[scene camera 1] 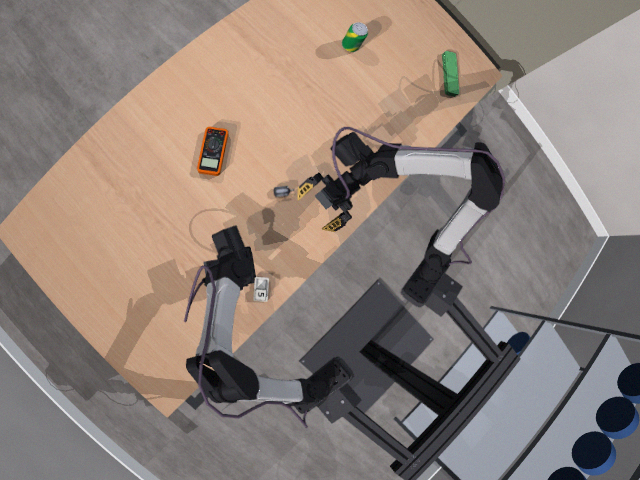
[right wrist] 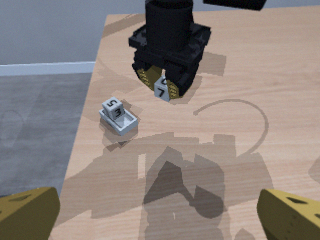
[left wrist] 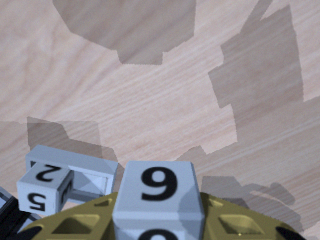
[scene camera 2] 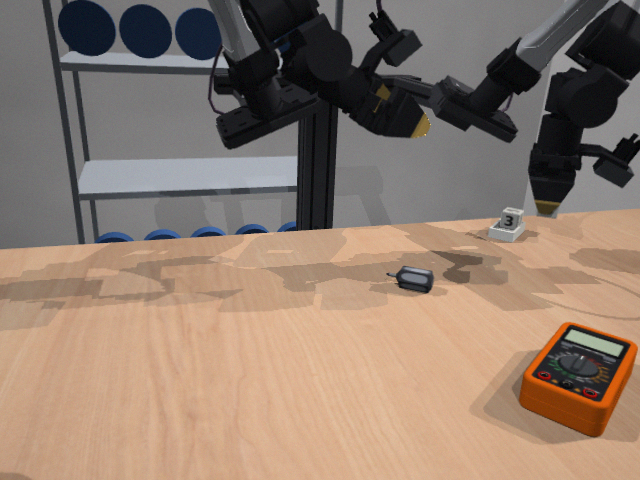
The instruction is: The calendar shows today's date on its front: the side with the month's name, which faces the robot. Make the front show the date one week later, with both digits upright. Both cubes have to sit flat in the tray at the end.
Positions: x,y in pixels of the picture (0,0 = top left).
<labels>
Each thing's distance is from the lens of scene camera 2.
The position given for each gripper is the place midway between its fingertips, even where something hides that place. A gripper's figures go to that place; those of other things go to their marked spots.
left gripper (scene camera 2: pixel 543 210): 97 cm
right gripper (scene camera 2: pixel 415 123): 84 cm
small dark tool (scene camera 2: pixel 411 278): 79 cm
</labels>
